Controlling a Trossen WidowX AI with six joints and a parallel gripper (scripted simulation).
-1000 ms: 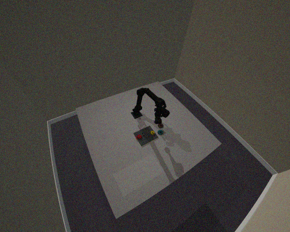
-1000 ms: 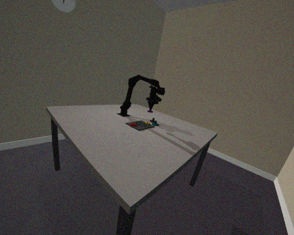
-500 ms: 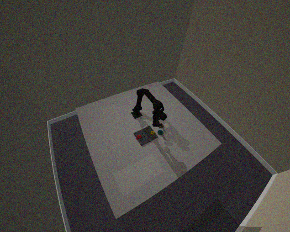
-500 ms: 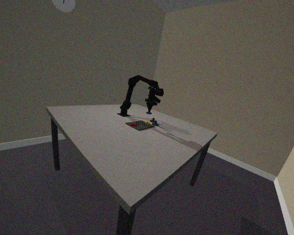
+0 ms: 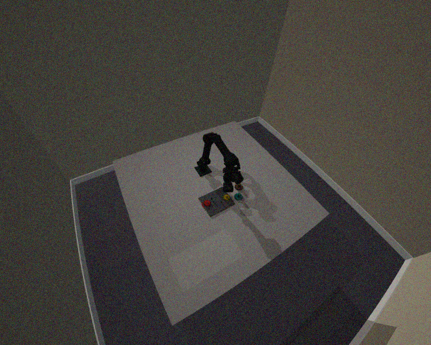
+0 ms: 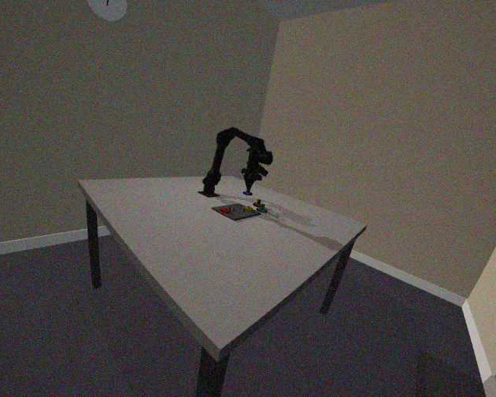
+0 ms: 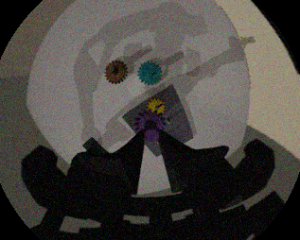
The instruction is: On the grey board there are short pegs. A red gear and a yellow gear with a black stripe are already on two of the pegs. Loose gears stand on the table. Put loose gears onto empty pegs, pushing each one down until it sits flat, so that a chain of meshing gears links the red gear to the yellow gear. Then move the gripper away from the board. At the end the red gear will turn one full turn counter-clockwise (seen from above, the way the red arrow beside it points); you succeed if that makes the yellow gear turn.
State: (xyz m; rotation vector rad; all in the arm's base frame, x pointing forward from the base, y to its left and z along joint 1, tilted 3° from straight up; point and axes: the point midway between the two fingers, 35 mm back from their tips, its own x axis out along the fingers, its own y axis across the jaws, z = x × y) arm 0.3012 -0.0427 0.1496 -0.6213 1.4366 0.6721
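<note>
Now: the red gear 30 mm behind my gripper tip, 150 mm to the right of it and 100 mm below it. The rest, counted from my gripper tip: yellow gear: 20 mm ahead, 100 mm below; purple gear: 10 mm below; teal gear: 70 mm ahead, 70 mm to the left, 100 mm below.
</note>
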